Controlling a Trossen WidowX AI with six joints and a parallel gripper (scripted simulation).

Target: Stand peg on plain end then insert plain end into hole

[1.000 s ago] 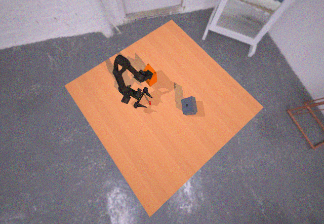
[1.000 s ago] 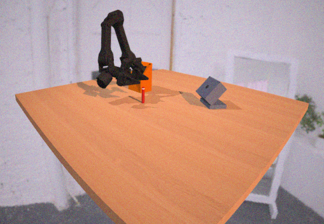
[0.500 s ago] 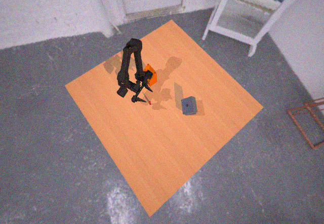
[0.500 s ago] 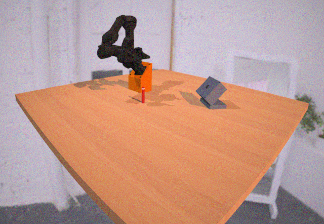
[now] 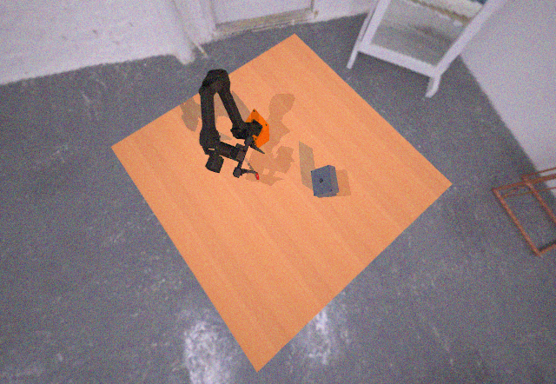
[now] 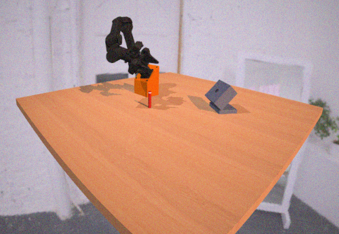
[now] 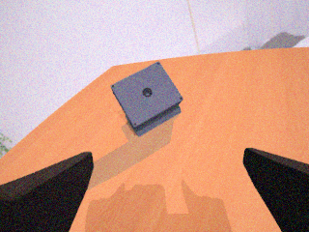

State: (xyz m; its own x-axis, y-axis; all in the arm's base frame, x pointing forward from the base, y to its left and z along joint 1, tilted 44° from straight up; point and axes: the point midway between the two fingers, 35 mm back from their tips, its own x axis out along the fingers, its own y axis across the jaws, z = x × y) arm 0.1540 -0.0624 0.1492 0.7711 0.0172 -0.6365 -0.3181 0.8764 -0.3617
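My gripper tip is 14 cm above the peg, 3 cm to the left of it and 1 cm past it. Also, from my gripper tip: sloped panel (26 cm ahead, 17 cm to the left, 12 cm below); then grey foot (27 cm ahead, 19 cm to the left, 18 cm below).
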